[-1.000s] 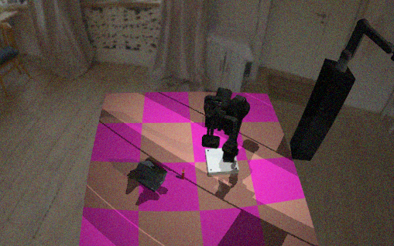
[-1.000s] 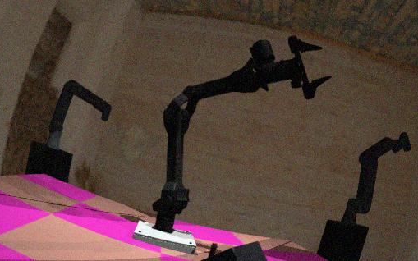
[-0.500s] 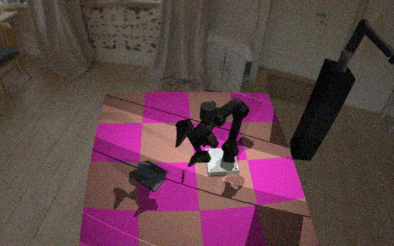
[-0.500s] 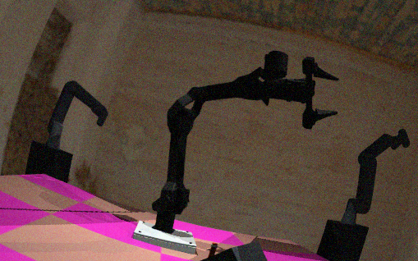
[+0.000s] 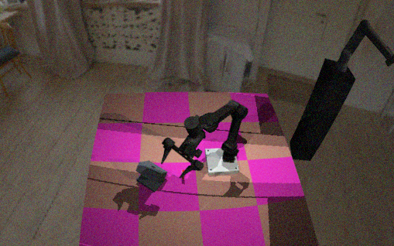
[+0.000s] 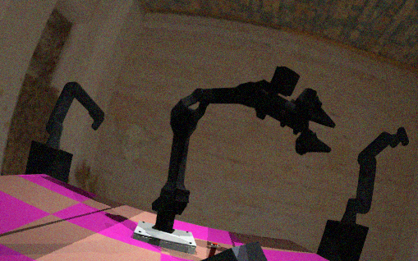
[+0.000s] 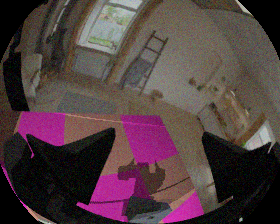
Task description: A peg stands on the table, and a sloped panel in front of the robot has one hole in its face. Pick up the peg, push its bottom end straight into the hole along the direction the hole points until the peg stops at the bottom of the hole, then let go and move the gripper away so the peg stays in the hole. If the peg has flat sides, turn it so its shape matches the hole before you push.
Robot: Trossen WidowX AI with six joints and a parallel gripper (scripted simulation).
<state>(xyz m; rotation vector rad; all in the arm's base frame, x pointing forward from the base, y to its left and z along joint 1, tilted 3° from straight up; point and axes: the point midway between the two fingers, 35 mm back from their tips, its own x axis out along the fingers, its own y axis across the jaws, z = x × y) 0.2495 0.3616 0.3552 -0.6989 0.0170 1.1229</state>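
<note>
Now: gripper tip 32 cm above the red peg, 21 cm to the left of it and 3 cm past it. From my gripper tip the other things lie so: sloped grey panel (31 cm below, 18 cm to the right, 14 cm ahead).
</note>
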